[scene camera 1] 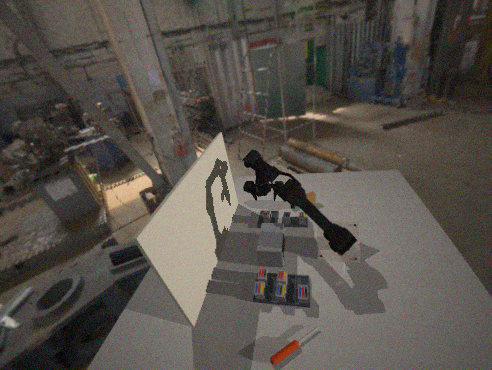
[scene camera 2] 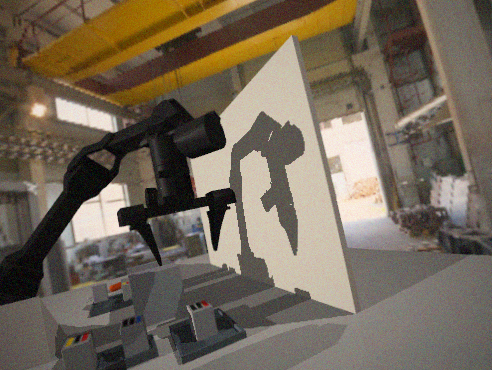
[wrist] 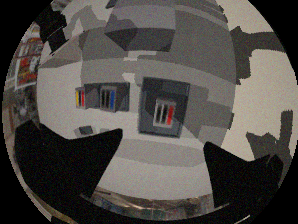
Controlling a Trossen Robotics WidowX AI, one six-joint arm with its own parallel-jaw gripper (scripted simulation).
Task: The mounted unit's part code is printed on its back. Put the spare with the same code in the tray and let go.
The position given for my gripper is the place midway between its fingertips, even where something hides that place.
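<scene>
My gripper is open and there's nothing in it; you'd find my gripper at (scene camera 2: 189,258) and (wrist: 166,141). There's a spare (scene camera 2: 203,324) here too, and a panel (scene camera 2: 285,229), which is also the panel at (scene camera 1: 182,240). And then I can see a tray (scene camera 2: 229,331) (wrist: 178,91).
</scene>
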